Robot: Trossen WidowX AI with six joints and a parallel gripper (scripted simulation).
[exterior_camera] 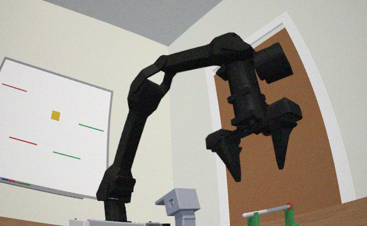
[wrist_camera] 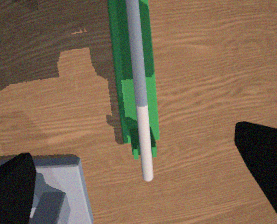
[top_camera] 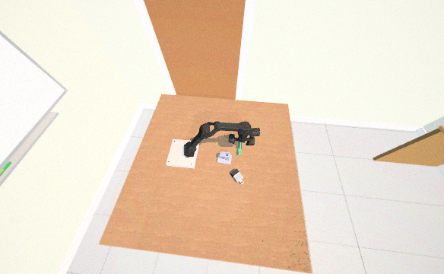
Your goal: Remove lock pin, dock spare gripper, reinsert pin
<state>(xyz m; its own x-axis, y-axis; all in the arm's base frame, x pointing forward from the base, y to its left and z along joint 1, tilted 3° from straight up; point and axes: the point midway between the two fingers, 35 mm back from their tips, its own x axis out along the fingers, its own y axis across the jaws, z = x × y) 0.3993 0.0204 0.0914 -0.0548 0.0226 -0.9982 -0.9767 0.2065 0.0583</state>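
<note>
The spare gripper lies 230 mm to the right of my gripper tip, 90 mm below it and 40 mm behind it. Round my gripper tip: grey mount: 120 mm behind, 70 mm to the right, 60 mm below; green stand: 90 mm below, 20 mm to the left, 10 mm ahead.
</note>
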